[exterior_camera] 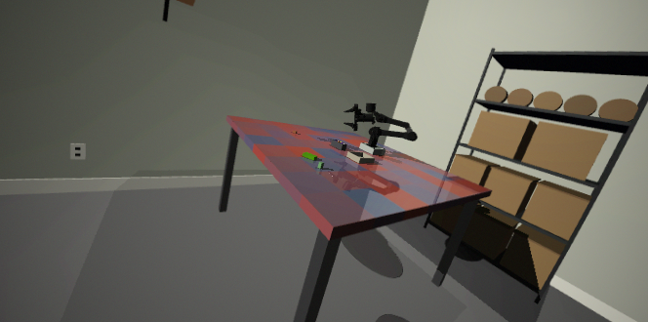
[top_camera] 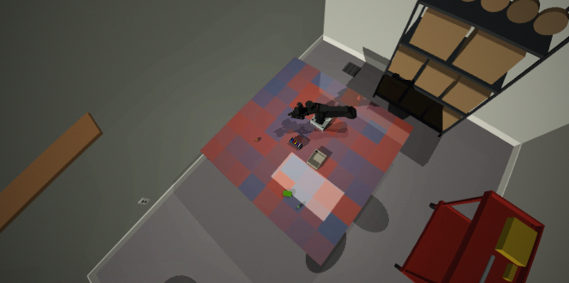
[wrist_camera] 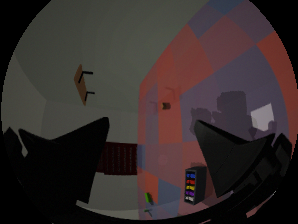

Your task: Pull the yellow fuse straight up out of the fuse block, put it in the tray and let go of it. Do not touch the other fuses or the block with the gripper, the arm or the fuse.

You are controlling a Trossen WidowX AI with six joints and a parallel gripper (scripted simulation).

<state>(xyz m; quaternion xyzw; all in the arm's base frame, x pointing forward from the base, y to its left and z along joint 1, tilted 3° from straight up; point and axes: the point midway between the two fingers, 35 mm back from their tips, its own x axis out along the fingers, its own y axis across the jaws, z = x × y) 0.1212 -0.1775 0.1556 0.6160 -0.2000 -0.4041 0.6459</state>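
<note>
Now: gripper tip 16 cm above the yellow fuse, 12 cm to the right of it and 12 cm short of it. Also, from my gripper tip: small green piece: 54 cm ahead, 38 cm to the left, 18 cm below; tray: 33 cm to the left, 19 cm below, 16 cm ahead; green block: 50 cm ahead, 26 cm to the left, 18 cm below.
</note>
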